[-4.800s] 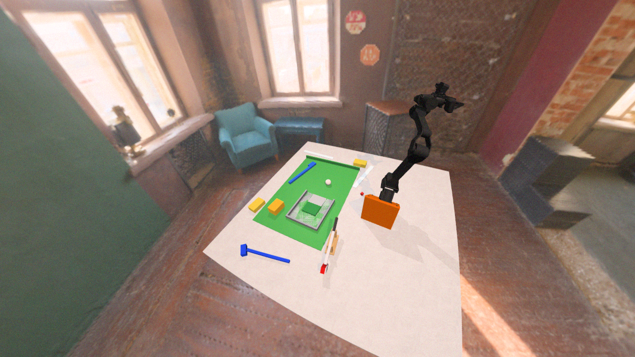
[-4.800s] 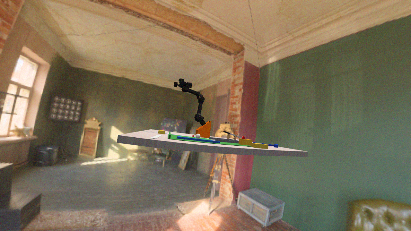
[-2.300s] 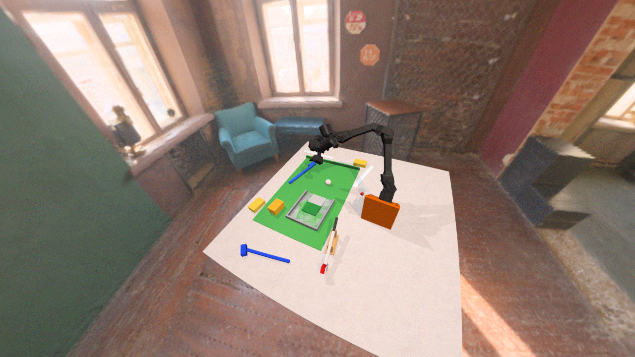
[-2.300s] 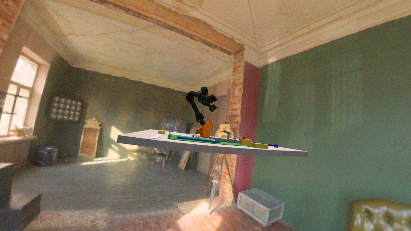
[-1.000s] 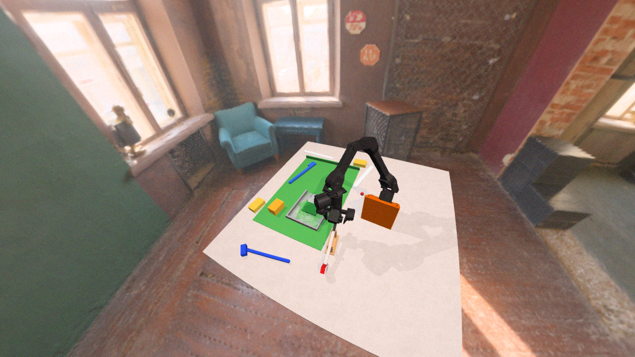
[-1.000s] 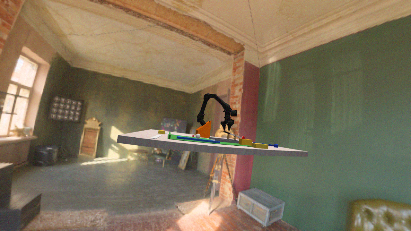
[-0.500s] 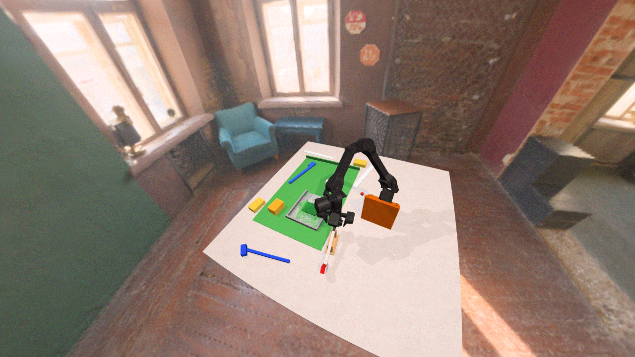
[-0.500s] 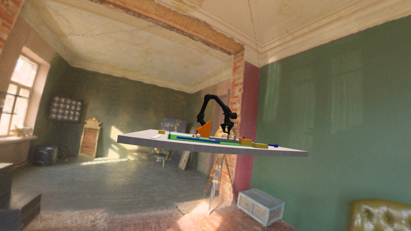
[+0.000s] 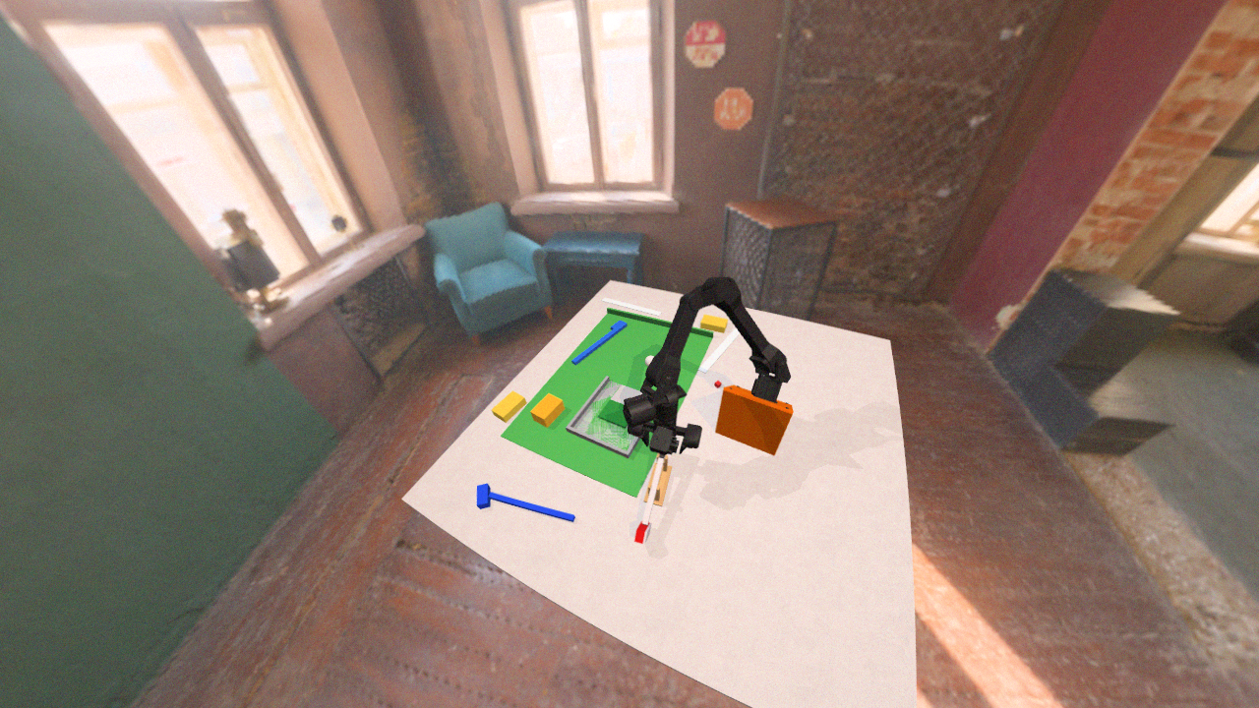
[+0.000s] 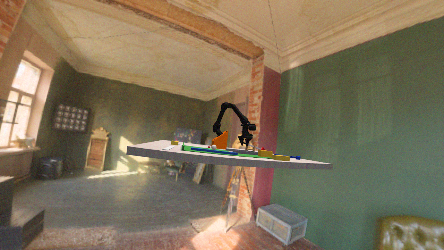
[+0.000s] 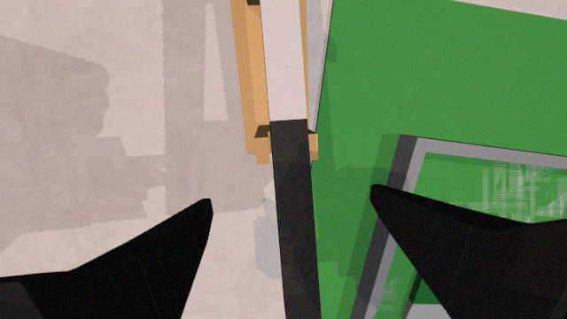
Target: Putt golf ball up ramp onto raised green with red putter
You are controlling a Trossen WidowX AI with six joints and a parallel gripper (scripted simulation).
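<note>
Now: gripper tip 10 cm past the small red ball, 33 cm to the left of it and 5 cm above it. Round my gripper tip: white golf ball (15 cm ahead, 36 cm to the right, 3 cm below); blue putter (32 cm ahead, 26 cm to the left, 4 cm below).
</note>
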